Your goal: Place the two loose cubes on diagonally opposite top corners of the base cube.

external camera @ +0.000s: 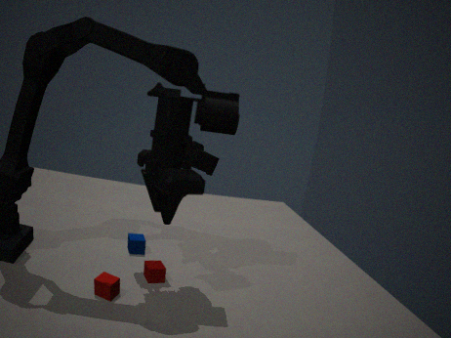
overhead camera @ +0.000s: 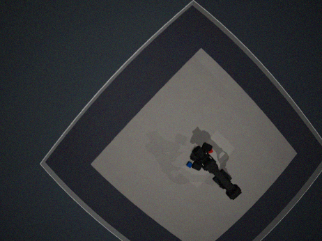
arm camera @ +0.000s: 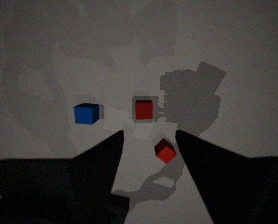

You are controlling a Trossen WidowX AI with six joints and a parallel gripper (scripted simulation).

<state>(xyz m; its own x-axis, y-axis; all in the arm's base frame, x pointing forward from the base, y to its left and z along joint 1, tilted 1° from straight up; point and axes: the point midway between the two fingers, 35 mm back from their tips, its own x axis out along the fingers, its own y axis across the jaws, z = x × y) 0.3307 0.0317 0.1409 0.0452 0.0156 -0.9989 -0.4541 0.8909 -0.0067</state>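
The blue cube lies 6 cm behind my gripper tip, 10 cm to the left of it and 11 cm below it.
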